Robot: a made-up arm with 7 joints.
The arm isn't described. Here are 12 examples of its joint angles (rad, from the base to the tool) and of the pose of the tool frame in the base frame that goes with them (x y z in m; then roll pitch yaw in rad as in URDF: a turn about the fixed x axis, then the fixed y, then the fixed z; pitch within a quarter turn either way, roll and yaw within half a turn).
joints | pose
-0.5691 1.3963 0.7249 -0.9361 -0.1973 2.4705 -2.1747 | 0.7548 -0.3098 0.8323 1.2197 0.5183 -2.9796
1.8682 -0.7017 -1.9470 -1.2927 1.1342 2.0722 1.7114 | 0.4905 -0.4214 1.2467 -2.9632 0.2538 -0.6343
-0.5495 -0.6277 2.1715 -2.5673 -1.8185 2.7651 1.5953 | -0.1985 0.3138 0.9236 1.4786 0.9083 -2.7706
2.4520 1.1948 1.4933 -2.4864 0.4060 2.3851 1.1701 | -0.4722 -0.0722 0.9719 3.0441 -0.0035 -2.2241
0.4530 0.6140 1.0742 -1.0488 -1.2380 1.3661 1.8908 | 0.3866 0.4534 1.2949 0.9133 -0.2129 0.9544
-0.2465 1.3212 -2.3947 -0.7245 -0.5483 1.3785 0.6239 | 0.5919 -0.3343 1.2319 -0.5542 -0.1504 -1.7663
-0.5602 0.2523 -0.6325 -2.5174 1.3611 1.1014 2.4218 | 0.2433 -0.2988 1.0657 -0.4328 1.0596 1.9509
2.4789 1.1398 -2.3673 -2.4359 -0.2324 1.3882 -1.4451 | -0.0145 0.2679 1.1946 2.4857 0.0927 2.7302
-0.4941 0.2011 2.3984 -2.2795 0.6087 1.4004 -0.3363 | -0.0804 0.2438 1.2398 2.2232 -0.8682 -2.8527
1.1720 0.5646 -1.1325 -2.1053 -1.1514 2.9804 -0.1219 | 0.4422 0.2627 1.1182 2.1471 0.7960 -2.9494
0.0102 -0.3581 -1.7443 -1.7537 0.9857 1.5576 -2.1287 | -0.1998 -0.3981 1.2677 0.2242 0.3101 1.6175
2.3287 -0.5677 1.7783 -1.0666 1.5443 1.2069 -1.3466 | 0.1508 -0.5130 1.3280 0.6733 -0.0800 1.3630
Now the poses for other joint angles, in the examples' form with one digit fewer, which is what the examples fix.
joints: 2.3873 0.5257 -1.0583 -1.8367 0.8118 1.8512 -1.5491
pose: -0.043 0.517 1.171 1.309 -0.219 -2.110
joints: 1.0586 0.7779 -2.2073 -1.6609 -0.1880 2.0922 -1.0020
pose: 0.393 0.035 1.411 2.169 1.107 1.972
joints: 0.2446 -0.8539 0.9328 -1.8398 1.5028 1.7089 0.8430
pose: -0.299 0.251 1.315 2.025 -0.819 1.757
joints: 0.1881 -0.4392 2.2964 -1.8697 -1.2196 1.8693 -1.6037
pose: -0.474 0.196 1.159 2.986 -0.581 -0.465
